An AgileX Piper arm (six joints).
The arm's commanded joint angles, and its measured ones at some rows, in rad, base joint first. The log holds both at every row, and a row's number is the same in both.
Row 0, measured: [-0.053, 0.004, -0.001, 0.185, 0.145, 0.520]
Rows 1 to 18, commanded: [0.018, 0.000, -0.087, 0.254, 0.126, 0.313]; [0.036, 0.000, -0.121, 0.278, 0.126, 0.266]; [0.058, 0.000, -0.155, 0.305, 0.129, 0.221]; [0.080, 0.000, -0.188, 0.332, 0.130, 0.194]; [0.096, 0.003, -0.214, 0.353, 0.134, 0.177]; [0.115, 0.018, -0.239, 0.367, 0.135, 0.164]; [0.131, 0.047, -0.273, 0.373, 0.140, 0.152]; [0.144, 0.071, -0.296, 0.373, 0.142, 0.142]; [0.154, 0.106, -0.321, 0.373, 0.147, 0.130]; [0.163, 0.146, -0.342, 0.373, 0.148, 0.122]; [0.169, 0.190, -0.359, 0.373, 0.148, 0.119]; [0.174, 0.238, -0.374, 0.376, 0.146, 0.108]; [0.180, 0.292, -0.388, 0.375, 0.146, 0.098]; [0.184, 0.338, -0.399, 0.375, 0.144, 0.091]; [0.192, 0.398, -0.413, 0.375, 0.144, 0.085]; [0.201, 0.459, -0.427, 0.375, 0.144, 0.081]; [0.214, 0.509, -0.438, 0.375, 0.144, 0.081]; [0.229, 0.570, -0.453, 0.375, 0.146, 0.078]
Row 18, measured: [0.188, 0.383, -0.408, 0.377, 0.141, 0.101]
